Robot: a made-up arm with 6 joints.
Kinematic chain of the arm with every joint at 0, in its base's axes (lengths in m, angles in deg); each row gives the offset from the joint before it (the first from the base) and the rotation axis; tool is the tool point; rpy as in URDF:
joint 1: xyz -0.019 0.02 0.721 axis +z
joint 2: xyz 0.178 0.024 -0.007 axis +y
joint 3: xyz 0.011 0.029 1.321 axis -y
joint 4: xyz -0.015 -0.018 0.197 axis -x
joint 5: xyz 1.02 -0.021 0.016 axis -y
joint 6: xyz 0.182 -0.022 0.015 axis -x
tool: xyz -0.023 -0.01 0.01 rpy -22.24 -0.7 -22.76
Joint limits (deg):
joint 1: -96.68..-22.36
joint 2: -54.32..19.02
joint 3: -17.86..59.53
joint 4: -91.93..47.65
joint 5: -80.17..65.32
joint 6: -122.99..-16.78
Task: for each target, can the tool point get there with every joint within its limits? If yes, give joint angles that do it. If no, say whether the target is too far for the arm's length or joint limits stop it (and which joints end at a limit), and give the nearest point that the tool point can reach.
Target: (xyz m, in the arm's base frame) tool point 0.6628 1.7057 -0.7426
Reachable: no: joint limits stop it (at a limit: joint 1, joint 2, joint 3, joint 5, joint 6) | nearest point 0.2583 1.6492 2.3065 | short by 3.076 m
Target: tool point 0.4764 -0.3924 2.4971
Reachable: yes | joints -39.07 -23.85 0.02 -3.98 -34.69 -113.93
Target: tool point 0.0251 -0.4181 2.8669
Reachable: yes | joints -83.83 -22.09 16.70 22.18 3.82 -67.70
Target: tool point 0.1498 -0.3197 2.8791
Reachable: yes | joints -73.36 -17.47 36.37 -33.62 -66.32 -105.15
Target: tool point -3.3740 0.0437 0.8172
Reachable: no: too far | nearest point -1.5515 0.5877 2.3141 | short by 2.420 m
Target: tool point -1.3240 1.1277 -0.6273
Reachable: no: joint limits stop it (at a limit: joint 2, joint 3, joint 5, joint 6) | nearest point -1.2827 1.0926 2.3035 | short by 2.931 m
